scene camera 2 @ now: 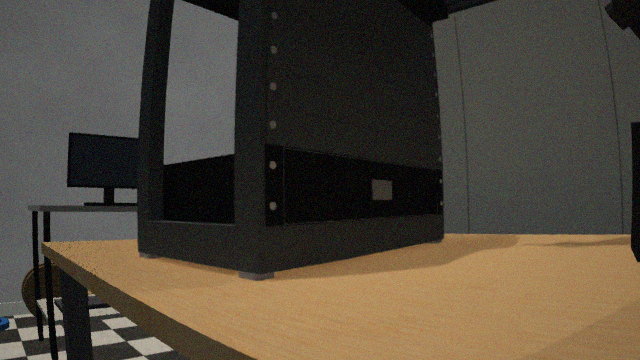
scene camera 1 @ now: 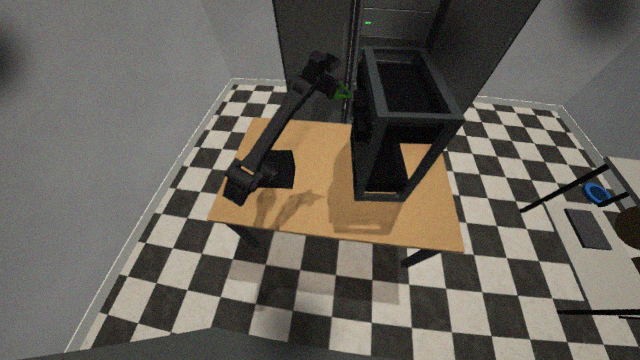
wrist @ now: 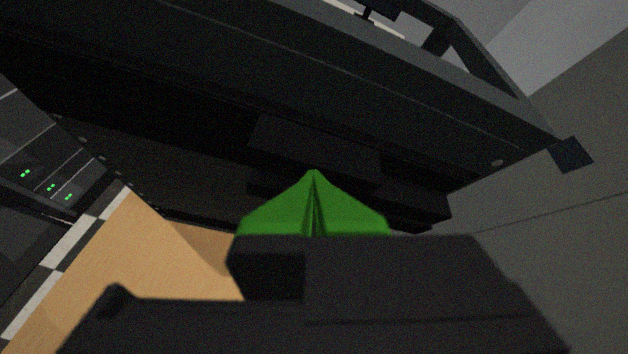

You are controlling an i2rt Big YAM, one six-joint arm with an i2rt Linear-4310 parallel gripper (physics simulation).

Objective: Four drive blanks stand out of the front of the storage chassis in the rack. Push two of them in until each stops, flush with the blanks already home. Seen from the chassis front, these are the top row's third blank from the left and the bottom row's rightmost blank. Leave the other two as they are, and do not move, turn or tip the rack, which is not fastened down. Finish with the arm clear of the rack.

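Frame: origin at the arm's base, x ahead, y left, z up, level; metres.
Seen in the pictures: gripper, fingertip midpoint: [scene camera 1: 351,96] [wrist: 313,177]; arm's base at its link origin: [scene camera 1: 271,171].
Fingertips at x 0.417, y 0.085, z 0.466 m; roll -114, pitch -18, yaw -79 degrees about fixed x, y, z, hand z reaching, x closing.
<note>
Offsets run from my fingertips to a thing's top centre. Level surfaces: height alone.
The dark rack [scene camera 1: 424,118] [scene camera 2: 250,150] [wrist: 400,70] stands upright on the wooden table {dz -0.548 m} [scene camera 1: 435,232] [scene camera 2: 400,300] [wrist: 165,265]. In the wrist view the chassis front is very dark. An upper blank {dx +0.073, dy +0.000, dz -0.003 m} [wrist: 315,142] and a right-hand blank {dx +0.085, dy -0.110, dz -0.032 m} [wrist: 417,198] stand out of it; parts of other protruding blanks show lower down, partly behind the fingers. Their exact rows and columns are hard to tell. My gripper [scene camera 1: 346,92] [wrist: 313,177] is shut and empty, its green fingertips at the chassis front beside the upper blank's lower edge. Whether they touch a blank is unclear. In scene camera 2, the blanks do not show.
The arm [scene camera 1: 280,125] reaches from its base at the table's left end. A tall dark cabinet [scene camera 1: 317,25] stands behind the table. A second desk [scene camera 1: 570,270] stands at the right, with a monitor [scene camera 2: 102,160] in scene camera 2.
</note>
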